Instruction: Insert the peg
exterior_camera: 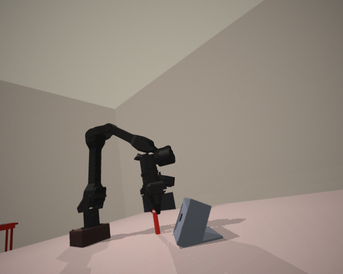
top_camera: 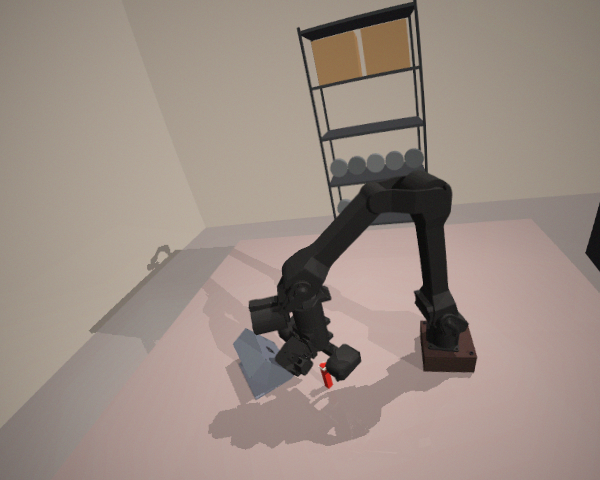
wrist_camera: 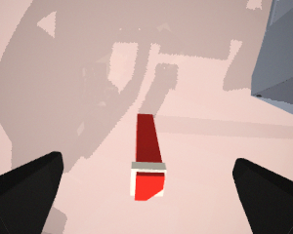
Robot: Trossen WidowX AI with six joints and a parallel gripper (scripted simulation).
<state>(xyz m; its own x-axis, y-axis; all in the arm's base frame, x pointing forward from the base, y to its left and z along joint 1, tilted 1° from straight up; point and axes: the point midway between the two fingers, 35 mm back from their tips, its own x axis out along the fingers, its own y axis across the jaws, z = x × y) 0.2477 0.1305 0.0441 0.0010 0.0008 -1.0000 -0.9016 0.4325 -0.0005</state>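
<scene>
The red peg is 10 mm below my gripper tip. Round my gripper tip: sloped grey panel 170 mm ahead, 10 mm to the right, 20 mm below.
</scene>
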